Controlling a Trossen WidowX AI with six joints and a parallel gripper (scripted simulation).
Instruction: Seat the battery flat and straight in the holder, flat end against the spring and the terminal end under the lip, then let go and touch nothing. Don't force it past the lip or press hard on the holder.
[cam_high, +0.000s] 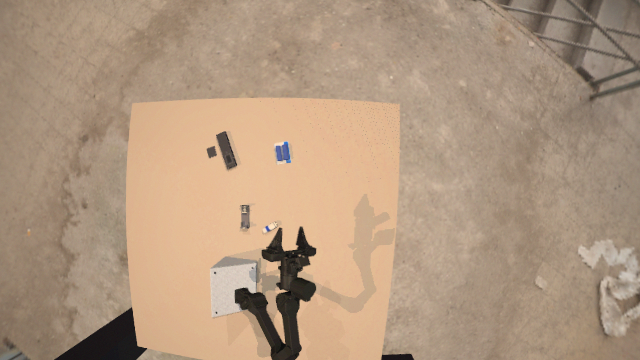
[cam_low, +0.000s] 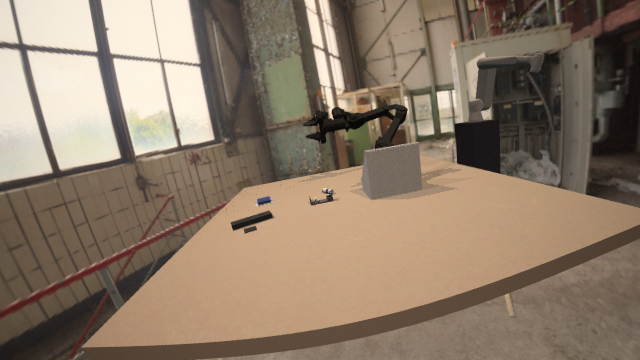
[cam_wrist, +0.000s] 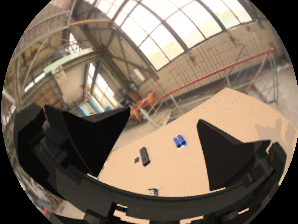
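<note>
Right now the battery is 29 cm below my gripper tip, 12 cm to the left of it and 6 cm behind it. Round my gripper tip: white block (30 cm below, 26 cm ahead, 8 cm to the left); small black square (41 cm to the left, 31 cm below, 25 cm ahead); long black bar (33 cm to the left, 29 cm below, 26 cm ahead).
</note>
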